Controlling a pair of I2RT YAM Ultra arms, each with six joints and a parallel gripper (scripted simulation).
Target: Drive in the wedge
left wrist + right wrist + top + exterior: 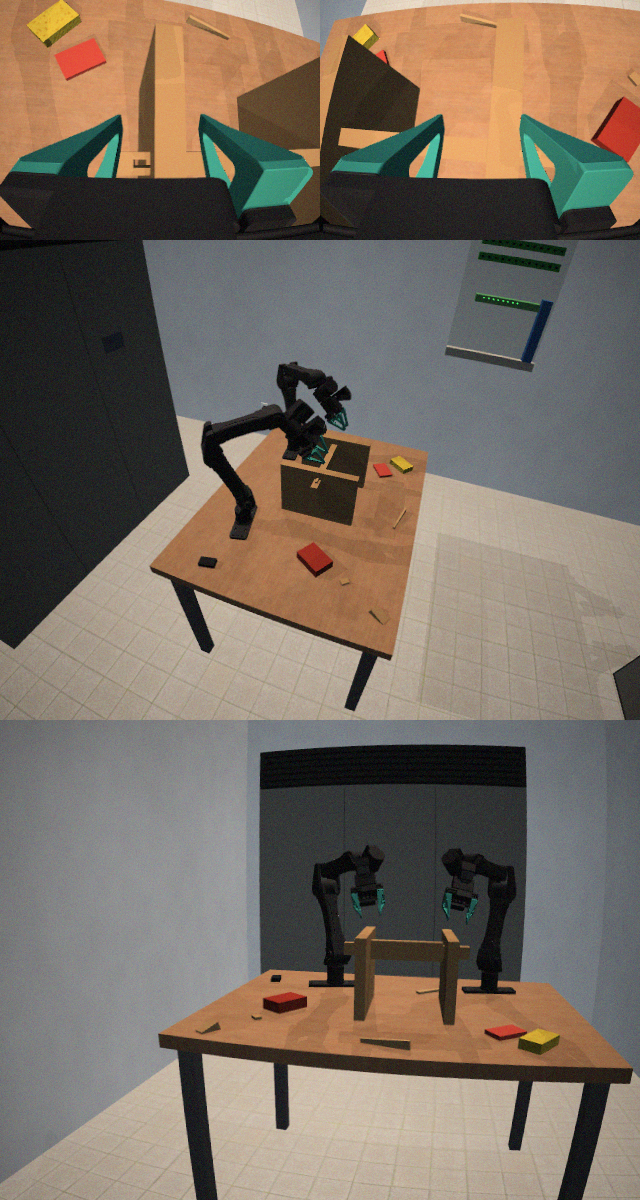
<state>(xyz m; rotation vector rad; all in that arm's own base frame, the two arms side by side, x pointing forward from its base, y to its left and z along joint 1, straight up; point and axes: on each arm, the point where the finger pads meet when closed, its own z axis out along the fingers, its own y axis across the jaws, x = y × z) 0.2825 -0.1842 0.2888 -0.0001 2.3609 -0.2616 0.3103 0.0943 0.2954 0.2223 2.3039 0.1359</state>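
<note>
The rail is 150 mm to the right of my left hand, 100 mm below it and 30 mm behind it. Also, from my left hand: chip (570 mm to the right, 280 mm below, 170 mm ahead); black block (660 mm to the right, 320 mm behind, 280 mm below); flat red block (280 mm below, 190 mm ahead, 140 mm to the left).
Right now my right hand is 11 cm to the right of the rail, 11 cm above it and 1 cm past it. From my right hand the other things lie so: chip 31 cm to the right, 29 cm below, 18 cm ahead; black block 40 cm to the right, 31 cm behind, 29 cm below; flat red block 40 cm to the left, 29 cm below, 21 cm ahead.
</note>
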